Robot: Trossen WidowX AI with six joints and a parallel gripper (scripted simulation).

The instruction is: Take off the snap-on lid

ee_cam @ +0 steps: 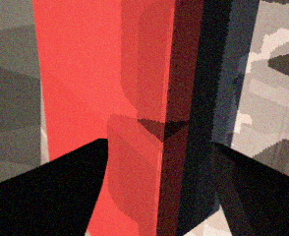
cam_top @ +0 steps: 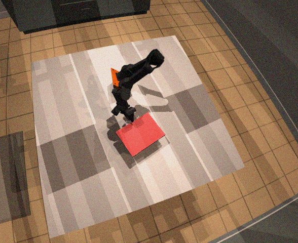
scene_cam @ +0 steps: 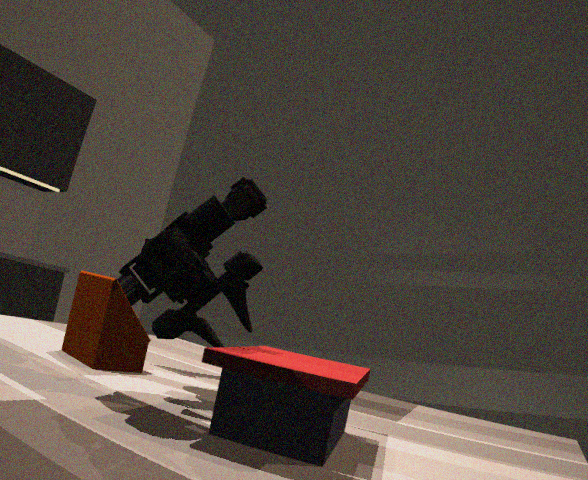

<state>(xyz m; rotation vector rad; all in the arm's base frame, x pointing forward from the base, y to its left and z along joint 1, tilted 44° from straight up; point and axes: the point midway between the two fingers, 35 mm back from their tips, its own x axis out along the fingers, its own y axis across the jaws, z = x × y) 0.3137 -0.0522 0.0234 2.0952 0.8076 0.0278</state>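
Right now my gripper tip is 90 mm short of the red lid, 30 mm to the right of it and 10 mm above it. From my gripper tip the other things lie so: storage box (90 mm ahead, 30 mm to the left, 60 mm below).
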